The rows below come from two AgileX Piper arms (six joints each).
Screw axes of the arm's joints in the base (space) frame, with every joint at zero. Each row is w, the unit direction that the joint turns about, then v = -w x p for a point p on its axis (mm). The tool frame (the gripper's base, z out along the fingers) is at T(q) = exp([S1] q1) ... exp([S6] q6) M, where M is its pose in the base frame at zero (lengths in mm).
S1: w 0 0 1 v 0 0 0
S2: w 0 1 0 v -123 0 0
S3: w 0 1 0 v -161.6 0 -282.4
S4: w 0.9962 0 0.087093 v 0 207.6 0
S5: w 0 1 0 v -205.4 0 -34.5
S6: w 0.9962 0 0.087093 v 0 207.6 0
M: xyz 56.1 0 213.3 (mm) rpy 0 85.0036 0 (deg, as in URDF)
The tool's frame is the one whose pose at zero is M.
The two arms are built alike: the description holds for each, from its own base.
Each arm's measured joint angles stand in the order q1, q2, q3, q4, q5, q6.
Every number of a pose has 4 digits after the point. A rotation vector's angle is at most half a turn.
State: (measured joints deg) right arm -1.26 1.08 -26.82 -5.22 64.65 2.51; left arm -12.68 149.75 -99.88 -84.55 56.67 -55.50
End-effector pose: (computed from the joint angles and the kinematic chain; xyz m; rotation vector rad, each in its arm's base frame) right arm -0.0022 -0.0074 0.2636 0.0763 2.1591 -0.0989; left arm 0.4585 -0.1807 0.0302 1.7157 -1.3714 1.0097
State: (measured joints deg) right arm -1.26 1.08 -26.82 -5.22 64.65 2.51; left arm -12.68 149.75 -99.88 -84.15 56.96 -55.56
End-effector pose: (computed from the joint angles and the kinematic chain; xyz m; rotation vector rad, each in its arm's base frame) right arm -0.0022 -0.0074 0.2636 0.0763 2.1591 -0.0989; left arm 0.4578 -0.1807 0.0301 1.7102 -1.3775 1.0035
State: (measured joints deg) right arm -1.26 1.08 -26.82 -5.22 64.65 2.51; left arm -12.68 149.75 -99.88 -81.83 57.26 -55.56
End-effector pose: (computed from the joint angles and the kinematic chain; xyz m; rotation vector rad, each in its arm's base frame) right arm -0.0022 -0.0074 0.2636 0.0763 2.1591 -0.0989; left arm 0.4554 -0.1801 0.0282 1.6991 -1.4215 0.9773
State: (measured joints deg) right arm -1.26 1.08 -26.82 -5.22 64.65 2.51; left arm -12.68 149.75 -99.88 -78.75 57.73 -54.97
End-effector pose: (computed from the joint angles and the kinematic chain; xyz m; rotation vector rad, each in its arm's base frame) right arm -0.0022 -0.0074 0.2636 0.0763 2.1591 -0.0989; left arm 0.4522 -0.1790 0.0257 1.6763 -1.4891 0.9465
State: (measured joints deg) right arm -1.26 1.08 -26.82 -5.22 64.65 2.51; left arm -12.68 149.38 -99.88 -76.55 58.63 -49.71
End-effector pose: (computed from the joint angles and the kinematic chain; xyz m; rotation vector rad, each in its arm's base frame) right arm -0.0022 -0.0074 0.2636 0.0763 2.1591 -0.0989; left arm 0.4498 -0.1786 0.0275 1.5924 -1.6181 0.9715
